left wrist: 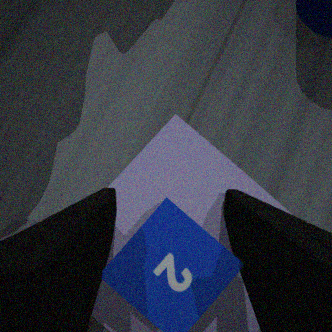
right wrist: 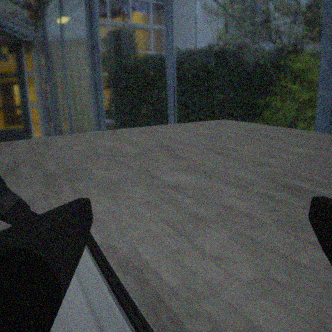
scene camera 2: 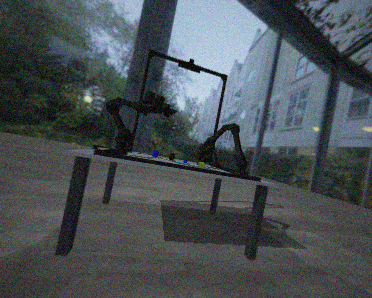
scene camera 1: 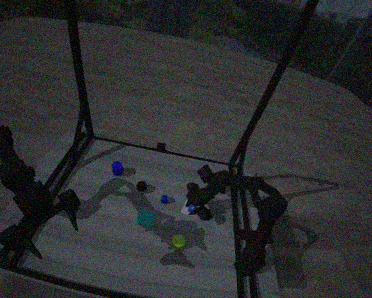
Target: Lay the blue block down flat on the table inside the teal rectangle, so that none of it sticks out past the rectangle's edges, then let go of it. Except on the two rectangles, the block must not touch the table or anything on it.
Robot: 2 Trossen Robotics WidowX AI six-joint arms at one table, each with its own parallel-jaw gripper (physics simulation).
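Where they show: left gripper, fingertip midpoint: [left wrist: 170,199] [scene camera 1: 187,210]; right gripper, fingertip midpoint: [right wrist: 201,208] [scene camera 2: 173,108] [scene camera 1: 59,243]; left arm's base, origin of the base link: [scene camera 2: 240,173] [scene camera 1: 244,268]; right arm's base, origin of the base link: [scene camera 2: 119,150].
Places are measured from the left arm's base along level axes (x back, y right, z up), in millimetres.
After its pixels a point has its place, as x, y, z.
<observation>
The blue block [scene camera 1: 191,208] @[-163, 301, 0] [left wrist: 172,265] @[-158, 303, 0], marked with a 2, lies flat on the lavender rectangle [scene camera 1: 185,207] @[-185, 317, -17] [left wrist: 175,150] @[-198, 299, -18]. My left gripper [scene camera 1: 194,205] [left wrist: 170,199] @[-178, 300, -17] is low over that rectangle, its fingers meeting two opposite corners of the block. It is shut on the block. The teal rectangle [scene camera 1: 145,218] @[-376, 281, -18] lies to the left of the block in scene camera 1, partly in arm shadow and with no block on it. My right gripper [scene camera 1: 59,243] @[-590, 83, 324] [right wrist: 201,208] @[-590, 83, 324] is open and empty, high at the left in scene camera 1.
A small blue cylinder [scene camera 1: 164,199] @[-284, 353, 12] [scene camera 2: 185,161] @[-286, 351, -4] stands between the two rectangles, towards the back. A dark red object [scene camera 1: 141,186] @[-386, 422, 26] and a larger blue cylinder [scene camera 1: 117,168] @[-499, 526, 35] [scene camera 2: 155,154] @[-508, 520, 4] are farther back left. A lime cylinder [scene camera 1: 178,241] @[-257, 150, 25] [scene camera 2: 201,165] @[-270, 133, 2] stands nearer the front. Dark frame posts rise at the table's sides.
</observation>
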